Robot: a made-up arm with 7 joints. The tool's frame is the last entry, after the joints. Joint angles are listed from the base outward. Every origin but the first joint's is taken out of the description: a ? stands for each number. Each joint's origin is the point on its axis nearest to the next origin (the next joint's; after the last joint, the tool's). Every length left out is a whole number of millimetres.
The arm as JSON. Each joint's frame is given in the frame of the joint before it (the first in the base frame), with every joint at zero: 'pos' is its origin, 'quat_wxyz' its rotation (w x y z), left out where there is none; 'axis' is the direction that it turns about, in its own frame. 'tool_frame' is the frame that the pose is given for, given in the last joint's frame.
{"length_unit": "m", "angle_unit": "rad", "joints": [
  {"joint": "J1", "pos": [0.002, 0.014, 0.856], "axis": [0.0, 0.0, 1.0]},
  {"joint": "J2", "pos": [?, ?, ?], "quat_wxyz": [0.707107, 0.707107, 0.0, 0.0], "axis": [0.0, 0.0, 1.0]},
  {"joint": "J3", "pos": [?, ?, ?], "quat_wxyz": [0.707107, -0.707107, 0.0, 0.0], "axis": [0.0, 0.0, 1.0]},
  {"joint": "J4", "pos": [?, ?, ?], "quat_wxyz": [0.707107, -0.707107, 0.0, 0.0], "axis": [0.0, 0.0, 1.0]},
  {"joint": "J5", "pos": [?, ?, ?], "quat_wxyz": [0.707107, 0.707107, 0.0, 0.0], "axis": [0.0, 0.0, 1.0]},
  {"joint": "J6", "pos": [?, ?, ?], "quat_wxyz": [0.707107, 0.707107, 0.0, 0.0], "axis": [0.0, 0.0, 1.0]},
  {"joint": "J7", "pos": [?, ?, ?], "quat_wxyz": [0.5, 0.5, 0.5, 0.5], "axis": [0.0, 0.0, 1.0]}
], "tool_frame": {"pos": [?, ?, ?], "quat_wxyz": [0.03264, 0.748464, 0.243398, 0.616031]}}
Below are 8 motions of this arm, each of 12 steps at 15 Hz.
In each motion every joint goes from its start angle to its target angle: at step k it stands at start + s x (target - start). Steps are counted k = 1, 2, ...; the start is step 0. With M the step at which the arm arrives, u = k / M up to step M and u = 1 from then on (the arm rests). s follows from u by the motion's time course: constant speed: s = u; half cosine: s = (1 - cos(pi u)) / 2; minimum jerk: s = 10 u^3 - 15 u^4 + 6 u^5.
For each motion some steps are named. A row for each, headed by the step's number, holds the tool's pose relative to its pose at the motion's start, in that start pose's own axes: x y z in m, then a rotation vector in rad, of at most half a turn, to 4 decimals.
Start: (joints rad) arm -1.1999 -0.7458 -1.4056 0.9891 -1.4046 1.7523 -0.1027
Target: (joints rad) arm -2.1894 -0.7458 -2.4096 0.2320 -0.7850 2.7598 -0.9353
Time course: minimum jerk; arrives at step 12
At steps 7, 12:
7: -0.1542 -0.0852 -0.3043 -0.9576 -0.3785 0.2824
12: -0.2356 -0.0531 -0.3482 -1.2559 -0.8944 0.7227

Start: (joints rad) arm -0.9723 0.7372 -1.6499 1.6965 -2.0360 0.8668 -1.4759
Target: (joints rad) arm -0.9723 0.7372 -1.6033 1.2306 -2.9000 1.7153 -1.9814
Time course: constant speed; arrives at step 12
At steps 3, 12:
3: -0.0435 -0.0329 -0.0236 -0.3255 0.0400 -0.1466
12: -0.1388 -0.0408 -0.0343 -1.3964 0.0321 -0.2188

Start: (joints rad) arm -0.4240 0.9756 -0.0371 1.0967 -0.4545 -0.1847 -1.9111
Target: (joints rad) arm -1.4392 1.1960 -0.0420 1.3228 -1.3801 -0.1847 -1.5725
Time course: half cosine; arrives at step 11
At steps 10, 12:
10: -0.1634 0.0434 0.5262 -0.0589 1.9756 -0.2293
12: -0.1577 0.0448 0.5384 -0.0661 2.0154 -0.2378

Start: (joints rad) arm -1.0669 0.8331 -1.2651 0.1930 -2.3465 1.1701 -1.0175
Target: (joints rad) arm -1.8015 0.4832 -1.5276 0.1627 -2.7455 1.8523 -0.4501
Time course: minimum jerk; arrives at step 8
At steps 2, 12:
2: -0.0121 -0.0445 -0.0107 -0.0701 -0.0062 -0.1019
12: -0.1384 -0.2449 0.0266 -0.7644 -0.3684 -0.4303

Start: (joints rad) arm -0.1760 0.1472 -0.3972 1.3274 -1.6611 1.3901 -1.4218
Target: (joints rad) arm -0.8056 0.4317 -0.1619 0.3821 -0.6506 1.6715 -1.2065
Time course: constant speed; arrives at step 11
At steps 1, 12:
1: -0.0473 -0.0069 -0.0709 0.0693 0.1268 -0.0548
12: -0.7265 -0.2621 -0.2513 0.1634 0.9403 -1.2362

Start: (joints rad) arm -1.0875 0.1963 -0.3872 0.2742 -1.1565 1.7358 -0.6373
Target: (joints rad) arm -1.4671 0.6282 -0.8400 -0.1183 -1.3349 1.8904 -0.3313
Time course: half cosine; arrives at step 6
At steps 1, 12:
1: 0.0027 -0.0350 0.0055 -0.0596 -0.0184 -0.0348
12: -0.0409 -0.3738 0.2984 -0.8763 -0.4211 -0.3872

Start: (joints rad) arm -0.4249 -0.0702 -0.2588 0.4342 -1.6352 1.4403 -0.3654
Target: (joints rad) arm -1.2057 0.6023 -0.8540 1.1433 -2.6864 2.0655 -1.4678
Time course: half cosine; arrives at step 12
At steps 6, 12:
6: -0.0932 -0.0025 -0.1599 -1.3816 -0.4333 0.6252
12: -0.2917 -0.1752 -0.3136 -1.9757 -0.8252 1.8200

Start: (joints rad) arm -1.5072 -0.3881 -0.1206 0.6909 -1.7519 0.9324 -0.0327
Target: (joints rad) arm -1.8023 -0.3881 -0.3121 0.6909 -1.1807 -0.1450 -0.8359
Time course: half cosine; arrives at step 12
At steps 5, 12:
5: 0.0840 0.0166 -0.1389 -0.3960 0.4326 0.1011
12: 0.1265 -0.0052 -0.4140 -0.8576 1.1716 0.6324

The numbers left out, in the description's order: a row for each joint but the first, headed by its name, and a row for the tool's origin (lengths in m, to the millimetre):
J2: -0.025 -0.07 0.0
J3: -0.016 0.403 0.0
J4: 0.025 0.051 0.0
J5: -0.013 -0.478 0.0
J6: 0.002 -0.148 0.0
J7: 0.026 0.144 0.0
tool: -0.014 -0.019 0.0

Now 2 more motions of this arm.
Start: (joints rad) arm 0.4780 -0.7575 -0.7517 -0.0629 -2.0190 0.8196 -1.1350
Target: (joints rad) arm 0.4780 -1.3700 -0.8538 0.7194 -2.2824 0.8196 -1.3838
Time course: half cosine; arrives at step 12
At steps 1, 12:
1: -0.0042 -0.0028 0.0170 -0.0134 -0.0220 -0.0024
12: -0.7008 0.0447 0.6885 -0.8892 -1.1642 -0.4384

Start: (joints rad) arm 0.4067 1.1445 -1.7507 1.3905 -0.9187 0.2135 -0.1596
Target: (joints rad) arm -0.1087 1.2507 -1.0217 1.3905 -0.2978 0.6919 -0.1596
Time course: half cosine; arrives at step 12
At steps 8, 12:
8: -0.2563 -0.2426 -0.1165 0.5863 -0.6509 0.5915
12: -0.3494 -0.3123 -0.1981 0.7480 -0.8843 0.7676

